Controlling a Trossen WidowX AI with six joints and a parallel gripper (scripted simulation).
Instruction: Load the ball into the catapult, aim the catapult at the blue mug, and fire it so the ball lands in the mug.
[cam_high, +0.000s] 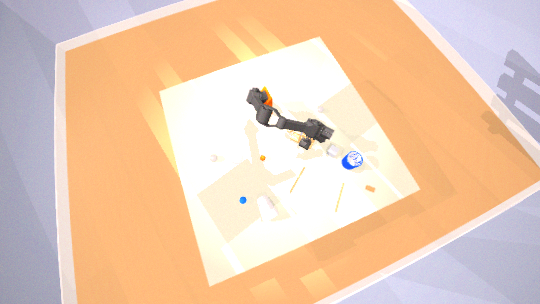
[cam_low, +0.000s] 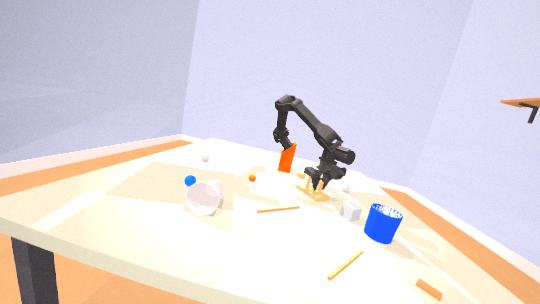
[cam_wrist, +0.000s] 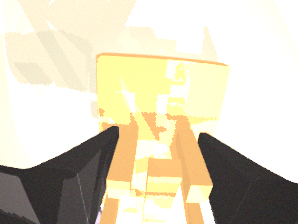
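Now: gripper tip 300 mm to the left of the orange ball and 20 mm above it. The rest, counted from my gripper tip: grey cube (130 mm ahead, 110 mm to the left, 10 mm below); blue mug (230 mm ahead, 160 mm to the left); wooden catapult (60 mm behind, 30 mm to the right, 20 mm above).
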